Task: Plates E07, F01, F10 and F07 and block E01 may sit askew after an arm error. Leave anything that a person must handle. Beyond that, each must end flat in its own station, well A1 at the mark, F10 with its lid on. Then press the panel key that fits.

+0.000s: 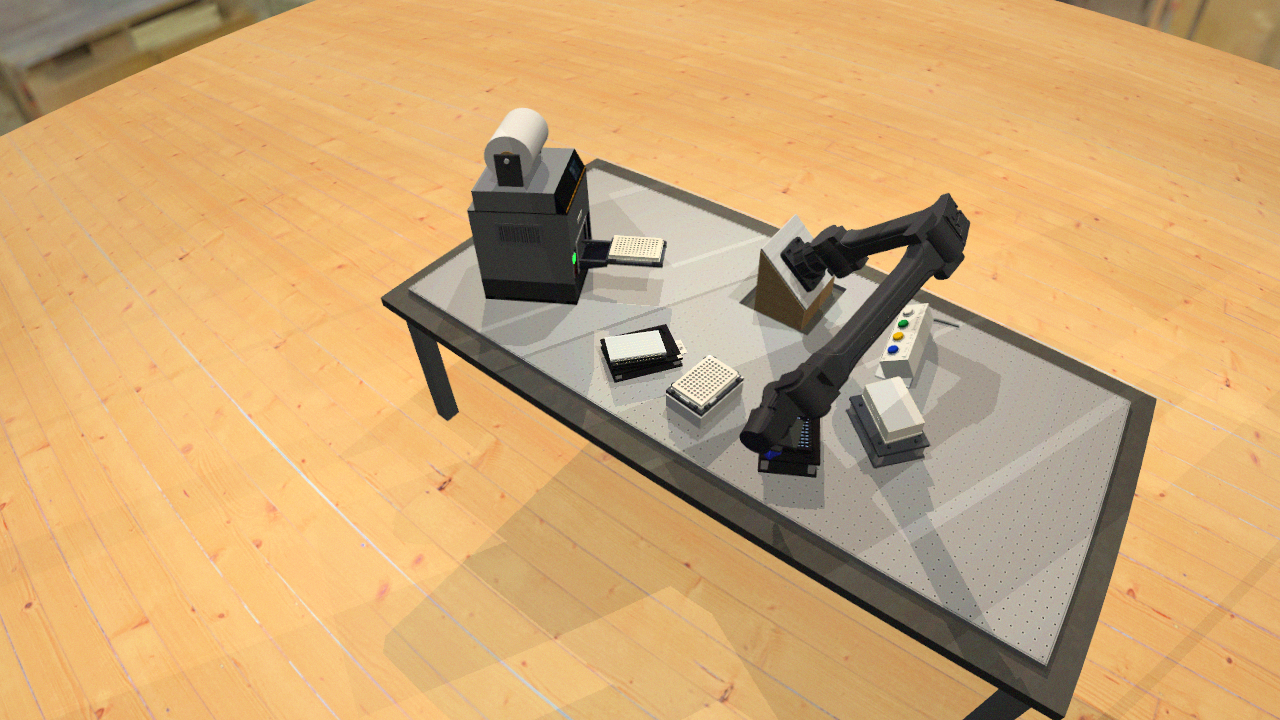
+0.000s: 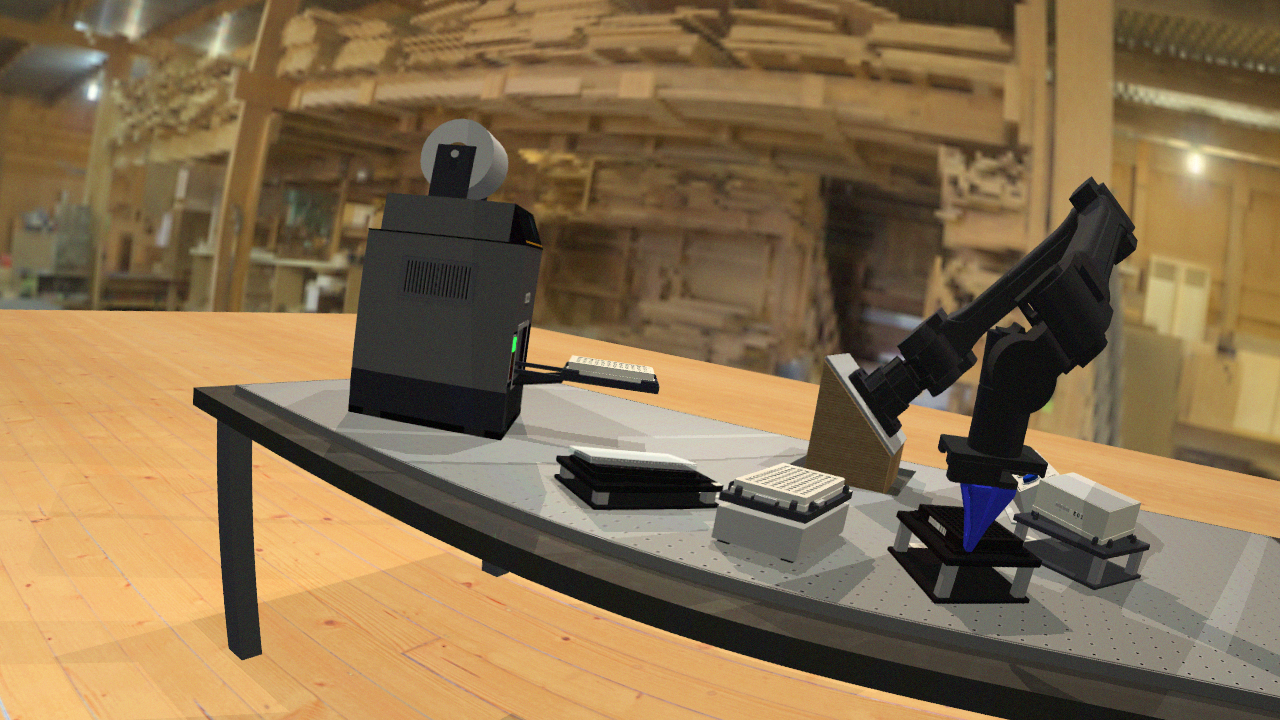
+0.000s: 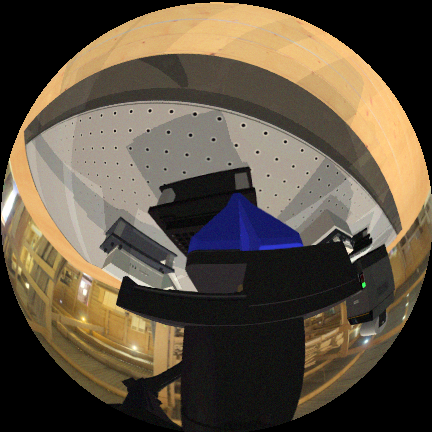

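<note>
My gripper [image 1: 771,454] [image 2: 970,546] [image 3: 236,198] is shut and empty, its blue tips low at the edge of a black plate [image 2: 947,517] on a black stand [image 1: 787,469] [image 2: 975,591] [image 3: 210,182]; the fingers partly hide this plate. A white-topped plate [image 1: 636,345] [image 2: 631,458] sits askew and tilted on a low black station [image 1: 675,362] [image 2: 617,497]. A beige plate [image 1: 707,382] [image 2: 789,483] lies on a light grey box station [image 1: 702,417] [image 2: 778,532]. Another beige plate [image 1: 637,248] [image 2: 612,367] lies on the machine's tray. A whitish block [image 1: 893,407] [image 2: 1084,507] [image 3: 135,265] stands on a grey stand [image 1: 895,456]. Labels are unreadable.
The dark machine [image 1: 528,246] [image 2: 443,313] [image 3: 377,280] with a paper roll stands at the far left. The key panel [image 1: 902,338] has blue, yellow, green and white keys. The arm's wedge base [image 1: 787,291] [image 2: 845,429] stands behind the stations.
</note>
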